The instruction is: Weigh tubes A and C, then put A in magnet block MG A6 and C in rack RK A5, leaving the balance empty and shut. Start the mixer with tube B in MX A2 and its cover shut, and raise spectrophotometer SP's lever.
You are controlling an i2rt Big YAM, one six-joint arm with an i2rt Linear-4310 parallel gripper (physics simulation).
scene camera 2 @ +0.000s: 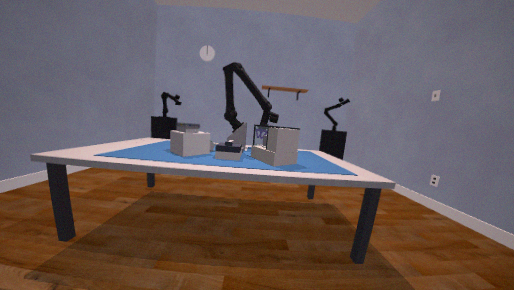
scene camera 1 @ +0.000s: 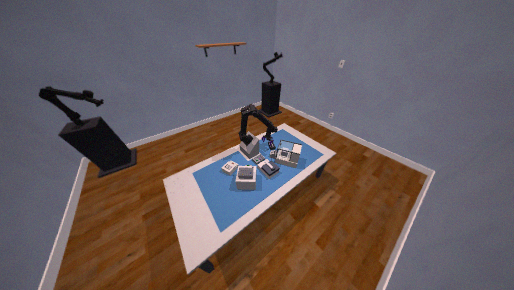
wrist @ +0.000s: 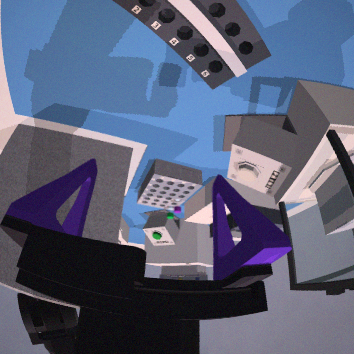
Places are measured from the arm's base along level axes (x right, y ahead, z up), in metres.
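Pixels of known places: gripper, fingertip midpoint: (scene camera 2: 259,138) (scene camera 1: 266,144) (wrist: 155,171); arm's base, origin of the base link: (scene camera 2: 239,128) (scene camera 1: 248,140).
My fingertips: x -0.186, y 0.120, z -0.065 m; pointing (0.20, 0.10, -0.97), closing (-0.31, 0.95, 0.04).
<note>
For each thing: its top centre in the pictures, then the offset to it from my fingertips.
- balance, middle of its top: (scene camera 2: 271,124) (scene camera 1: 285,144) dx -0.074, dy +0.234, dz +0.118 m
- dark magnet block, middle of its top: (wrist: 192,13) dx -0.100, dy -0.021, dz -0.057 m
- green cap, middle of its top: (wrist: 169,217) dx +0.222, dy +0.114, dz -0.050 m
- magenta cap, middle of its top: (wrist: 177,211) dx +0.185, dy +0.112, dz -0.050 m
- white box with a grey top, middle of its top: (wrist: 174,281) (scene camera 2: 196,123) (scene camera 1: 246,166) dx +0.415, dy +0.225, dz +0.085 m
- lower device with a dark top, middle of its top: (wrist: 238,240) (scene camera 2: 230,140) (scene camera 1: 268,163) dx +0.176, dy +0.260, dz -0.003 m
- white keypad unit, middle of its top: (scene camera 1: 229,164) dx +0.508, dy +0.018, dz -0.035 m
My gripper (scene camera 1: 268,142) (scene camera 2: 261,133) (wrist: 155,171) is open and empty, its purple fingers wide apart, near the balance (scene camera 1: 297,148) (scene camera 2: 285,146) (wrist: 312,107). Whether the balance's glass is shut is unclear. The dark magnet block (wrist: 207,74) with numbered wells lies at the top of the wrist view; its visible wells look empty. The grey rack (scene camera 1: 258,159) (wrist: 170,189) has rows of holes. A green cap (wrist: 170,216) and a magenta cap (wrist: 177,209) show at its edge; their letters are unreadable. Which devices are mixer and spectrophotometer is unclear; lever and cover are too small to read.
A white box with a grey top (scene camera 1: 246,183) (scene camera 2: 190,144) and a lower device with a dark top (scene camera 1: 269,169) (scene camera 2: 229,150) stand between mat centre and front. A white keypad unit (scene camera 1: 229,166) lies left. A dial box (wrist: 250,170) stands beside the balance. The arm's pedestal (scene camera 1: 249,148) is behind.
</note>
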